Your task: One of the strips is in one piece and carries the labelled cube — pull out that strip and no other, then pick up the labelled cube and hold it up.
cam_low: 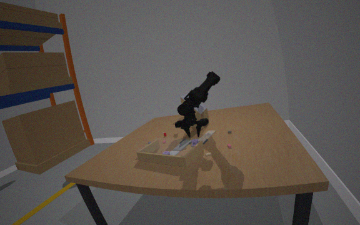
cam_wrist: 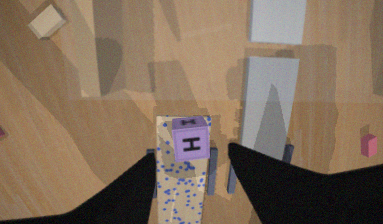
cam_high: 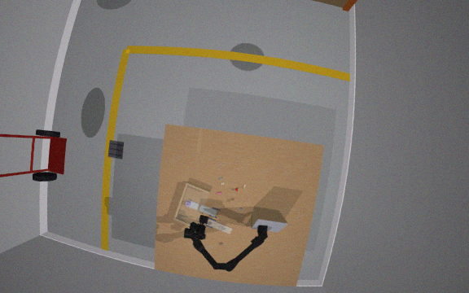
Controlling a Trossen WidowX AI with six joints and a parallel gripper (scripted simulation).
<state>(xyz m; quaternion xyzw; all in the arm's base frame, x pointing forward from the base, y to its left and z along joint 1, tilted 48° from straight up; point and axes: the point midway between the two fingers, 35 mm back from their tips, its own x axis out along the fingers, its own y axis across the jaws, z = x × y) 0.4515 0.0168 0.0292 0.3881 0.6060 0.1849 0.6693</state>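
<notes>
Right now my gripper tip is 8 cm to the left of the pale grey strip, 5 cm above it and 3 cm past it. The rest, counted from my gripper tip: red block 27 cm to the right, 25 cm behind, 4 cm below.
</notes>
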